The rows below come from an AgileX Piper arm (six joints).
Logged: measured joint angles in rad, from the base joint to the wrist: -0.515, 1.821, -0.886, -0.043, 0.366, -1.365; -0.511, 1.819, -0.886, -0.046, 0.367, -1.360; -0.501, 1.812, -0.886, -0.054, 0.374, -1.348; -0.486, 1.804, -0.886, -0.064, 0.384, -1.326; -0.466, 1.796, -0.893, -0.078, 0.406, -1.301; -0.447, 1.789, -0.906, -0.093, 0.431, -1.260; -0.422, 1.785, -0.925, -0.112, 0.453, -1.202; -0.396, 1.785, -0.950, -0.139, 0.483, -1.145; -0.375, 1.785, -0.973, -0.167, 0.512, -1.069
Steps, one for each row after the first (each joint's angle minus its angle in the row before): 0.004, -0.002, 0.000, -0.003, 0.001, 0.005; 0.010, -0.007, 0.000, -0.008, 0.007, 0.012; 0.015, -0.008, 0.000, -0.010, 0.010, 0.022; 0.020, -0.008, -0.007, -0.014, 0.022, 0.025; 0.019, -0.007, -0.013, -0.015, 0.025, 0.041; 0.025, -0.004, -0.019, -0.019, 0.022, 0.058; 0.026, 0.000, -0.025, -0.027, 0.030, 0.057; 0.021, 0.000, -0.023, -0.028, 0.029, 0.076
